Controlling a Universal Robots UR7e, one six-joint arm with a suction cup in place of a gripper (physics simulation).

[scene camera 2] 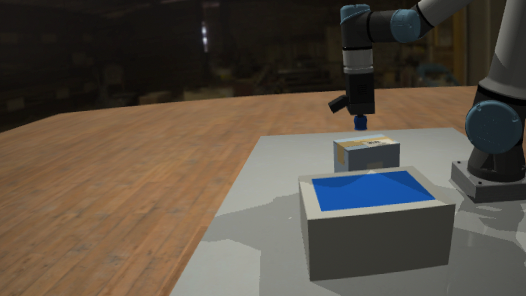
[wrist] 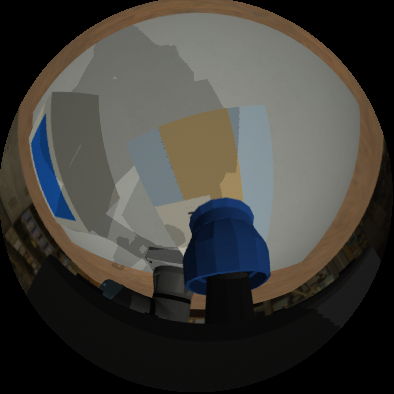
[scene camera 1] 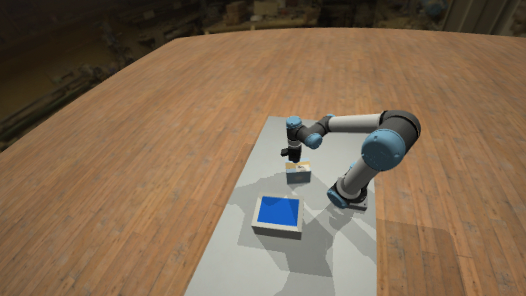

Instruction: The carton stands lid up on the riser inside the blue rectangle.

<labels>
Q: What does the grey carton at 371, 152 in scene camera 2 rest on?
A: The table.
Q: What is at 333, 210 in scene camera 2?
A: A grey riser.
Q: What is the suction cup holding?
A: Nothing.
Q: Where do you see a grey carton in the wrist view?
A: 226, 152
</labels>
